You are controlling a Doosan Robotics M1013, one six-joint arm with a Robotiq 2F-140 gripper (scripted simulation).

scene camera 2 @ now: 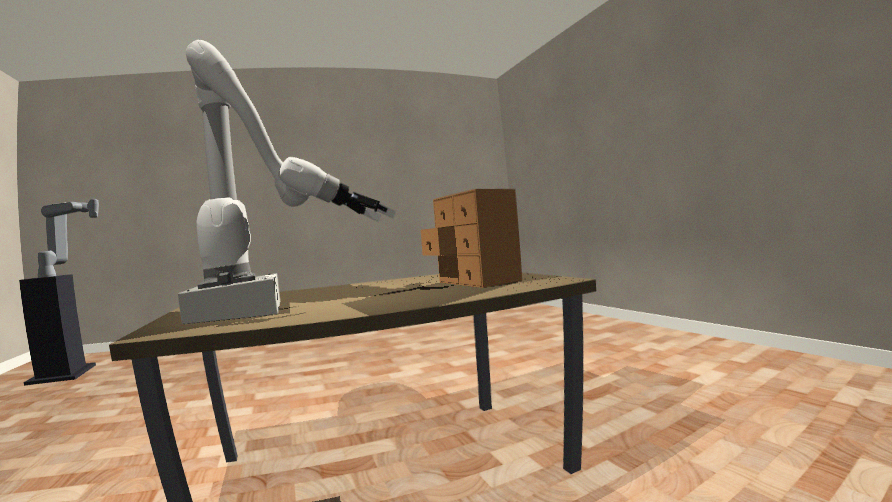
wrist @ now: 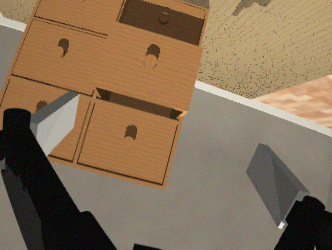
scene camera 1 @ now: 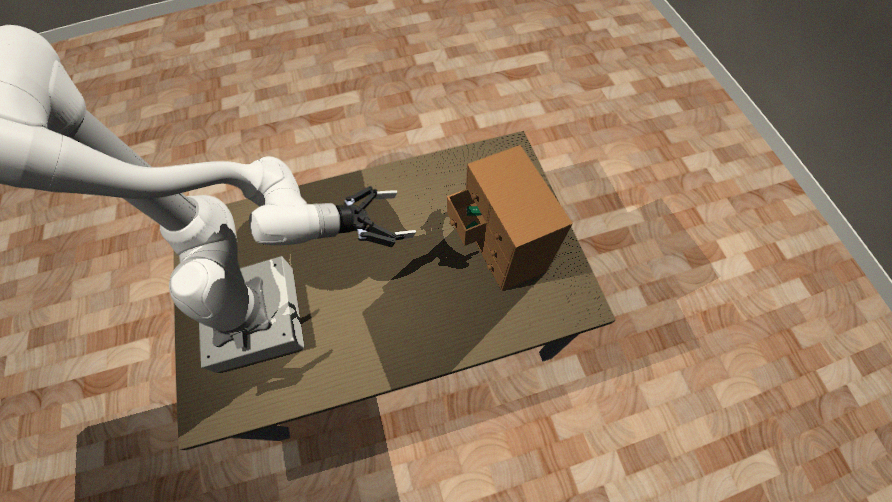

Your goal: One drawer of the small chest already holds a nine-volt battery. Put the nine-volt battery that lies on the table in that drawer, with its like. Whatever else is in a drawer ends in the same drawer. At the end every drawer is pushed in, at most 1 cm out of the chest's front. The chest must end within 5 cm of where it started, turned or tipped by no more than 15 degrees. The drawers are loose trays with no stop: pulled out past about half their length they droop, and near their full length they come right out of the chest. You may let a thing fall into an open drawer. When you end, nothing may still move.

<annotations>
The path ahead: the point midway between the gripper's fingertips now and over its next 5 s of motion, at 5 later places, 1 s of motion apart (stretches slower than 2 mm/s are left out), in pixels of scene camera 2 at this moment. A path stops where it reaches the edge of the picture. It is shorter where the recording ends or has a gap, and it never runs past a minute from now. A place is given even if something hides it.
The gripper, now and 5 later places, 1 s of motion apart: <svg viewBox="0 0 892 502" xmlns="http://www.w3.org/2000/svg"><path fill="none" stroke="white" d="M386 216L386 215L386 214L384 209L383 208L368 211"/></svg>
</annotations>
